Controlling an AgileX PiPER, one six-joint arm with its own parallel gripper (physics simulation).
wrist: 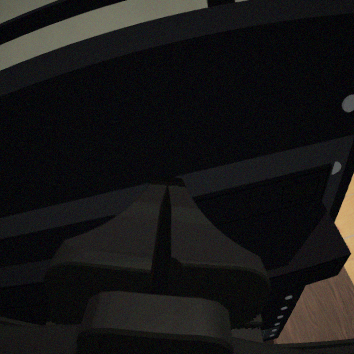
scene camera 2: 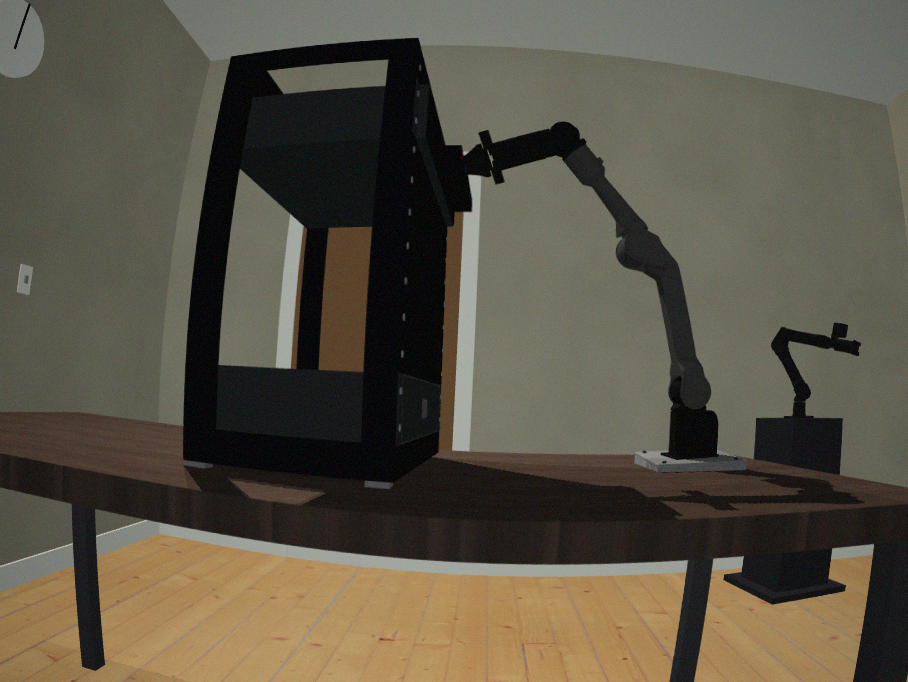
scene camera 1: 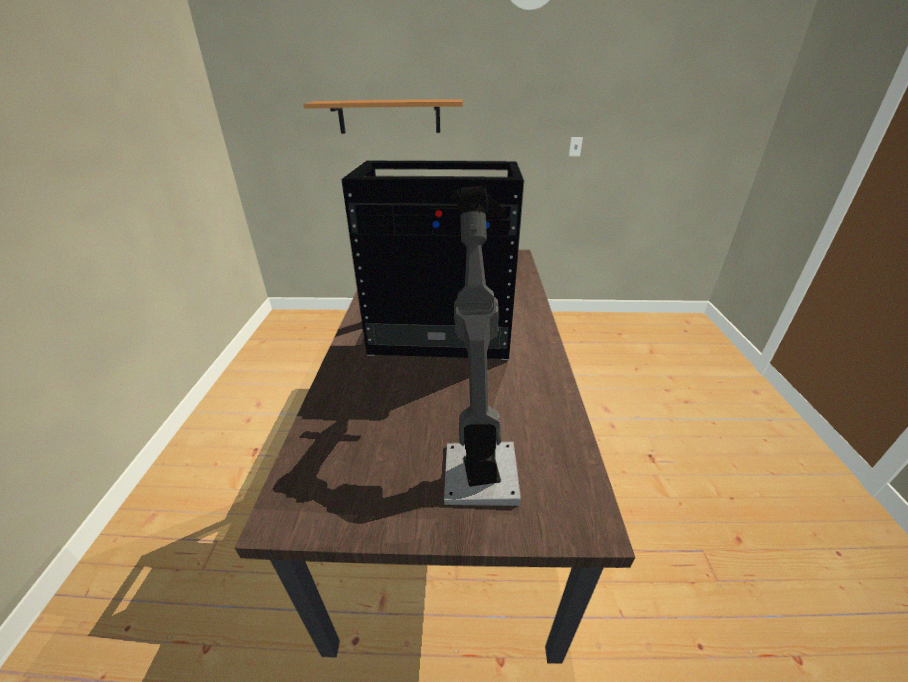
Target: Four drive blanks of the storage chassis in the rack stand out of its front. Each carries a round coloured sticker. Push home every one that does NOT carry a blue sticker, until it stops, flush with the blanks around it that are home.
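The storage chassis [scene camera 1: 374,220] [scene camera 2: 315,117] is high in the rack. In scene camera 1, a red sticker [scene camera 1: 438,213] sits above a blue sticker [scene camera 1: 436,224], left of the arm; another blue sticker [scene camera 1: 486,225] shows right of it. A fourth sticker does not show. In scene camera 2, blanks [scene camera 2: 456,179] stand out of the front. In the wrist view, a dark blank [wrist: 322,250] stands out at the lower right, its sticker not visible. My gripper [scene camera 2: 468,160] [wrist: 166,195] is shut and empty, fingertips at the chassis's upper row; contact and the blank behind them are hidden.
The black rack [scene camera 1: 433,189] [scene camera 2: 381,293] stands on the dark wooden table [scene camera 1: 543,469] [scene camera 2: 550,532]. A lower unit [scene camera 1: 403,335] [scene camera 2: 293,400] sits at its bottom. A second small arm [scene camera 2: 789,367] stands on a pedestal behind my base. A shelf [scene camera 1: 383,104] is on the wall.
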